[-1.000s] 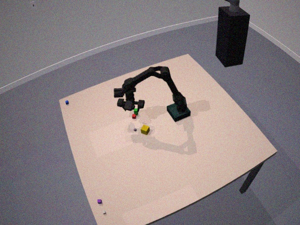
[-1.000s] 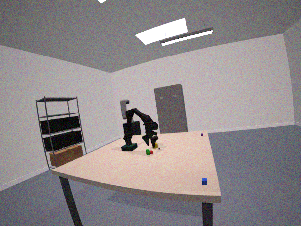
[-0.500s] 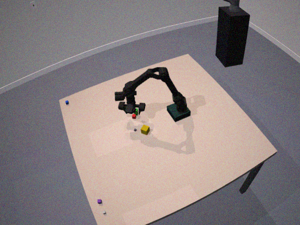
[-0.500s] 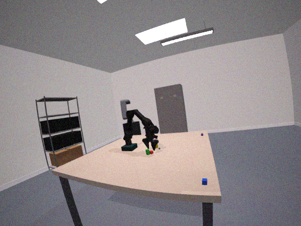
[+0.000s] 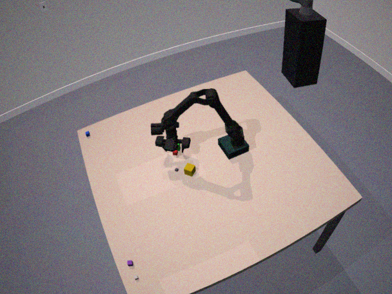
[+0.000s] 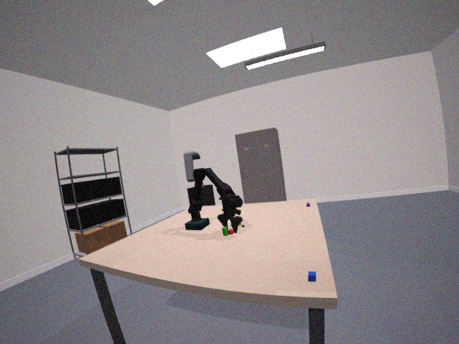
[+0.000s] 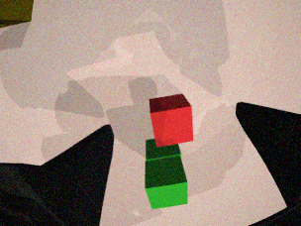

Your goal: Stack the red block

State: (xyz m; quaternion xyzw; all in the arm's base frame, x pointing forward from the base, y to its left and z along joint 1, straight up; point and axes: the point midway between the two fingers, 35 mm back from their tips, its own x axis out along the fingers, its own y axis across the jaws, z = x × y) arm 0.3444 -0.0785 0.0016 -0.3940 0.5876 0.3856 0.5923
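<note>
Now: gripper tip right at the red block. The rest, counted from my gripper tip: yellow cube: 50 mm behind, 160 mm to the left, 10 mm above; grey block: 20 mm ahead, 120 mm to the left, 10 mm below; blue block: 520 mm ahead, 340 mm to the right.
</note>
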